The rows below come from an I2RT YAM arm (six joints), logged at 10 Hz.
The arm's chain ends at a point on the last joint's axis. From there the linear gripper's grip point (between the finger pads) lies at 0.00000 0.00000 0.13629 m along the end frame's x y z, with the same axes.
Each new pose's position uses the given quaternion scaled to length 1; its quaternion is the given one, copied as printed.
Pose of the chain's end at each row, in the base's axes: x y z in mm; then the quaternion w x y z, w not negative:
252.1 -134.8 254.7 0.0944 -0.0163 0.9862 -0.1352
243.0 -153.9 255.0 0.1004 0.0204 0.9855 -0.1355
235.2 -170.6 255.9 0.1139 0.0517 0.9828 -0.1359
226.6 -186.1 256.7 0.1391 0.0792 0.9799 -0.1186
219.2 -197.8 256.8 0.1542 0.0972 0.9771 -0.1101
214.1 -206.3 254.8 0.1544 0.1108 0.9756 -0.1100
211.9 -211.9 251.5 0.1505 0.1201 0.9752 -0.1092
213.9 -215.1 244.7 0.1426 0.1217 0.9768 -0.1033
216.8 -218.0 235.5 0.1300 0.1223 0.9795 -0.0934
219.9 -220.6 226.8 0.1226 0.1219 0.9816 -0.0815
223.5 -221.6 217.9 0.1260 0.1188 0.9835 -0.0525
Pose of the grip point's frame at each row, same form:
278.1 -170.7 125.8 0.0944 -0.0163 0.9862 -0.1352
269.2 -190.9 126.5 0.1004 0.0204 0.9855 -0.1355
263.8 -208.6 128.2 0.1139 0.0517 0.9828 -0.1359
261.2 -220.8 129.5 0.1391 0.0792 0.9799 -0.1186
257.3 -231.2 130.3 0.1542 0.0972 0.9771 -0.1101
251.8 -240.2 128.3 0.1544 0.1108 0.9756 -0.1100
248.3 -245.9 124.6 0.1505 0.1201 0.9752 -0.1092
248.4 -247.3 116.9 0.1426 0.1217 0.9768 -0.1033
248.4 -247.3 106.2 0.1300 0.1223 0.9795 -0.0934
250.0 -246.5 96.4 0.1226 0.1219 0.9816 -0.0815
255.6 -239.8 86.7 0.1260 0.1188 0.9835 -0.0525

